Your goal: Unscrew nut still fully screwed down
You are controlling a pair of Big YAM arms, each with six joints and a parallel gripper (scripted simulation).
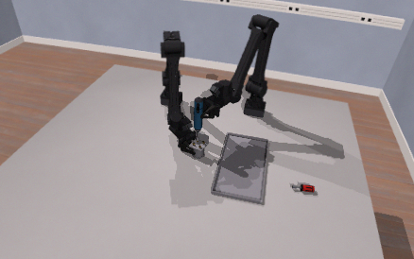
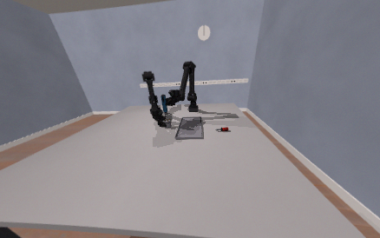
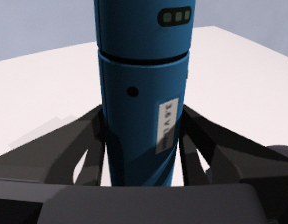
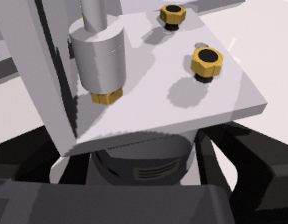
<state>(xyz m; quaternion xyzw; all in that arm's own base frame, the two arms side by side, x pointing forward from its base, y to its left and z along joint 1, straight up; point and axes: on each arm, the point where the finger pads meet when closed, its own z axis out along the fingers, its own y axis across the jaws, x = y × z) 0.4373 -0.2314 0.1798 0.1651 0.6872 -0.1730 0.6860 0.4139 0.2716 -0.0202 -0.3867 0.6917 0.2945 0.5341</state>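
Right now my right hand is 50 mm below the grey bracket. From my right hand the other things lie so: flat grey tray (220 mm to the left, 30 mm ahead, 20 mm below); nut (50 mm above, 20 mm to the right, 10 mm ahead); grey tip (70 mm above, 20 mm behind, 10 mm to the right).
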